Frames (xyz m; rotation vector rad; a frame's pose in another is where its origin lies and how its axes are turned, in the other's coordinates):
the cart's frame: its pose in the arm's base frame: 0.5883 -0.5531 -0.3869 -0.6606 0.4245 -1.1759
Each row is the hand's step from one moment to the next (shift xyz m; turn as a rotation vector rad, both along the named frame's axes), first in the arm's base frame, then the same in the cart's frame.
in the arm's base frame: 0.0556 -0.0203 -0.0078 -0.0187 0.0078 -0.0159
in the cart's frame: 0.0378 0.0396 0.0239 -0.0142 -0.0006 -0.0215
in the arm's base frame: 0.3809 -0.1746 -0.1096 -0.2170 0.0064 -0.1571
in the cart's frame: 0.2903 0.3009 0.1130 -0.0848 -0.0455 -0.2501
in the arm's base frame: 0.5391 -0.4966 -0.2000 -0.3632 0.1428 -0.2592
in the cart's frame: 0.6439 0.3981 0.0641 -0.2659 -0.0480 -0.3827
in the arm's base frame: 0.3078 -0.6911 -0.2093 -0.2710 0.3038 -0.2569
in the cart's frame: 0.7477 0.1966 -0.1360 -0.3858 0.0527 -0.2831
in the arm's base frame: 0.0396 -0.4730 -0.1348 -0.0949 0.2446 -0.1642
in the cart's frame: 0.4538 0.0086 -0.1936 -0.2673 0.1004 -0.1194
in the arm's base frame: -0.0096 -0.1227 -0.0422 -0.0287 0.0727 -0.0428
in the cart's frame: 0.1107 -0.0069 -0.0680 -0.0794 0.0255 -0.0313
